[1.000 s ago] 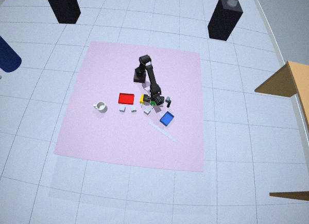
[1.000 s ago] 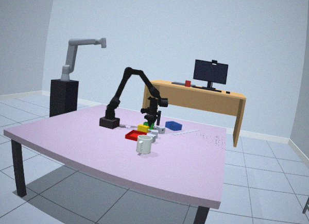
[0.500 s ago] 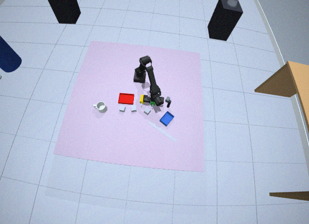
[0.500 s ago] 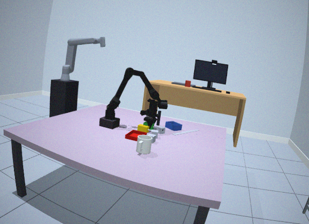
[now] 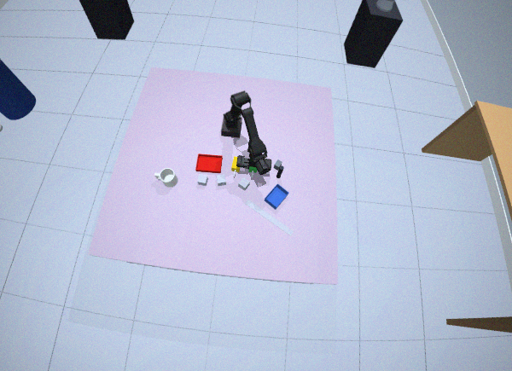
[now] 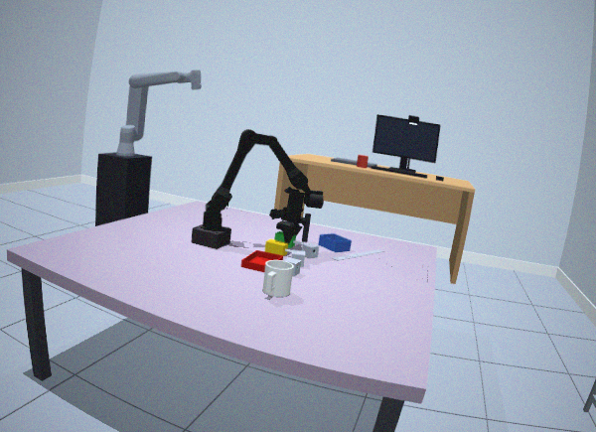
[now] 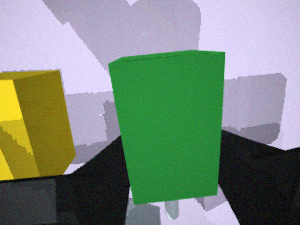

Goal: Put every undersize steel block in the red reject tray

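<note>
Now: gripper tip 270 mm to the left of the steel block, 100 mm short of it and 10 mm below it. From my gripper tip the other things lie so: yellow gauge: 100 mm to the right, 10 mm ahead; then green GO gauge: 20 mm above, 10 mm ahead; then dark block: 140 mm to the left, 40 mm behind.
</note>
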